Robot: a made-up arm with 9 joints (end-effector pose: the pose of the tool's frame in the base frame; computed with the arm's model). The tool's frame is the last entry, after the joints. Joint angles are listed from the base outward.
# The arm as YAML. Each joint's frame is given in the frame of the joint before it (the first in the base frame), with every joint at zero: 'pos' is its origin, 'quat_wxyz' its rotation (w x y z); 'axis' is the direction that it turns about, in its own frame. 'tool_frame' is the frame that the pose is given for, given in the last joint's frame.
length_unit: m
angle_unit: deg
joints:
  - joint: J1
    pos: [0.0, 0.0, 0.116]
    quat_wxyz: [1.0, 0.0, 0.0, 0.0]
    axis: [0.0, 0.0, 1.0]
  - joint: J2
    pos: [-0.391, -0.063, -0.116]
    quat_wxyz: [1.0, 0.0, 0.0, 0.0]
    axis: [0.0, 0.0, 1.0]
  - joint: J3
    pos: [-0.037, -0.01, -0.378]
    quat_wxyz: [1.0, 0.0, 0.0, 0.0]
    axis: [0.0, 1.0, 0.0]
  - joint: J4
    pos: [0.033, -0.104, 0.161]
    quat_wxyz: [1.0, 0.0, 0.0, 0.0]
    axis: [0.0, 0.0, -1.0]
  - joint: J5
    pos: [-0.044, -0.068, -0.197]
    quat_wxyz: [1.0, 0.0, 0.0, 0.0]
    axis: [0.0, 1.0, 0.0]
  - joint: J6
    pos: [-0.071, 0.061, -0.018]
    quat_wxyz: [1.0, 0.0, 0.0, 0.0]
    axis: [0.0, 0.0, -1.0]
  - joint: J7
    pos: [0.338, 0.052, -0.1]
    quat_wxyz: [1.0, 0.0, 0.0, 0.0]
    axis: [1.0, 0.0, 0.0]
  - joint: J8
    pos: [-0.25, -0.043, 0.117]
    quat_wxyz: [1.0, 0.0, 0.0, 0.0]
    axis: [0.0, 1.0, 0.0]
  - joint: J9
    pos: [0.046, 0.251, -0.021]
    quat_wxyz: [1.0, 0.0, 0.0, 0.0]
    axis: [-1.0, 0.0, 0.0]
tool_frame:
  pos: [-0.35, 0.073, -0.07]
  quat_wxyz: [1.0, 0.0, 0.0, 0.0]
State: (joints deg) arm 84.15 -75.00 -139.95 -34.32 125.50 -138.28 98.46 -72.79 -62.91
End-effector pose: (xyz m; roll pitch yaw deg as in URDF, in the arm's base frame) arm -0.2190 -0.5425 -0.1734 128.00 18.80 44.45
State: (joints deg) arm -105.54 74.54 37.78 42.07 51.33 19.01 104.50 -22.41 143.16
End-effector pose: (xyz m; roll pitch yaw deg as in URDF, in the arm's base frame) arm 0.0904 0.4652 -0.2269 -123.46 25.20 -155.21
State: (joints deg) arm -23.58 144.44 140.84 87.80 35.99 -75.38 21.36 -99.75 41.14
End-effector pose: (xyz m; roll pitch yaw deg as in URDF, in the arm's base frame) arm -0.4868 -0.3197 -0.5864 -95.35 17.19 64.54
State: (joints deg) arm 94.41 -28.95 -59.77 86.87 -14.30 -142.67 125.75 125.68 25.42
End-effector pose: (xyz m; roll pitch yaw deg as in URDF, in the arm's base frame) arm 0.3787 -0.1105 -0.0556 57.59 31.36 -115.02
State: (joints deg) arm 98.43 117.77 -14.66 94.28 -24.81 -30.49 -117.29 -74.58 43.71
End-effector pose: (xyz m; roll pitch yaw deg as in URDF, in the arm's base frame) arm 0.0426 -0.0784 -0.5670 -168.31 14.55 -147.59
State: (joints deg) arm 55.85 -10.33 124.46 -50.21 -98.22 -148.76 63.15 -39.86 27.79
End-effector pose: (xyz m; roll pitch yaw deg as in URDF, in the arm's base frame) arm -0.1669 -0.8464 -0.4617 71.72 -65.63 115.23
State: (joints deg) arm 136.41 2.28 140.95 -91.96 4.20 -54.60 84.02 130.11 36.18
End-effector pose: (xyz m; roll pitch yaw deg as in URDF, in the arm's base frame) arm 0.2381 -0.3839 -0.4964 -83.84 3.98 43.15
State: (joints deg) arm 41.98 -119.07 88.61 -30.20 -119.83 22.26 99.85 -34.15 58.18
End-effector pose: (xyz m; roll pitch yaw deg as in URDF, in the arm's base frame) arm -0.2851 -0.1066 -0.2545 82.36 13.59 -133.60
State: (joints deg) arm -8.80 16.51 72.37 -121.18 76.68 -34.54 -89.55 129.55 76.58
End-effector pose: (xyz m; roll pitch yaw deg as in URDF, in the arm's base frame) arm -0.3371 -0.6695 -0.1555 168.36 53.11 63.00
